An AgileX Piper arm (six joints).
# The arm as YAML. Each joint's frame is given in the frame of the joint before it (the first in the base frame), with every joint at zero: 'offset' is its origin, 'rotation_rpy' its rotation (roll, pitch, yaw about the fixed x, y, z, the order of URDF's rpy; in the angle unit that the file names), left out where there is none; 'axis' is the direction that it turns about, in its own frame. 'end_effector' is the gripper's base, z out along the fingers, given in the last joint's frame.
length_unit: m
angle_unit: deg
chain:
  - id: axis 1
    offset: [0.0, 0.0, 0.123]
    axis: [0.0, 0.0, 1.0]
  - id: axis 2
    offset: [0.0, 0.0, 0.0]
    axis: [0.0, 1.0, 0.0]
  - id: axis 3
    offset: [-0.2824, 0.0, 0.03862]
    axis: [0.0, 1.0, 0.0]
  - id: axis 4
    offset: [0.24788, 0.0, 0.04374]
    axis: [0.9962, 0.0, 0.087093]
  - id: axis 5
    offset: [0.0, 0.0, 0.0]
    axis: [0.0, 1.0, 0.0]
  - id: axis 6
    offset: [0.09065, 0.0, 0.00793]
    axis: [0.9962, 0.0, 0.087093]
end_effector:
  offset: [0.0, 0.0, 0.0]
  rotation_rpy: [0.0, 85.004, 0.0]
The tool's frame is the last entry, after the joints.
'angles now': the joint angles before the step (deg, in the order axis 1, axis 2, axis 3, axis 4, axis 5, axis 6). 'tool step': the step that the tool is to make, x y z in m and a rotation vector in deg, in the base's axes. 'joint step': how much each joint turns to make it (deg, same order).
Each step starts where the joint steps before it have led.
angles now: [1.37, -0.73, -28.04, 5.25, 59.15, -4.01]
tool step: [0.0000, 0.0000, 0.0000, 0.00, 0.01, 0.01]
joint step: [0.01, 0.00, 0.00, 0.00, 0.01, 0.00]
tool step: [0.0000, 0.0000, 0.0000, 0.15, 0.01, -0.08]
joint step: [-0.01, 0.00, 0.00, 0.00, -0.01, 0.17]
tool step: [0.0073, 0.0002, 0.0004, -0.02, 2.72, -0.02]
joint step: [-0.02, 2.78, -0.08, 0.02, 0.02, 0.03]
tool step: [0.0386, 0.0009, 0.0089, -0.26, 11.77, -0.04]
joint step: [-0.06, 14.98, -2.72, 0.05, -0.49, -0.06]
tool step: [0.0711, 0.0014, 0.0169, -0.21, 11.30, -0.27]
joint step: [0.05, 22.57, -8.12, -0.04, -3.17, 0.04]
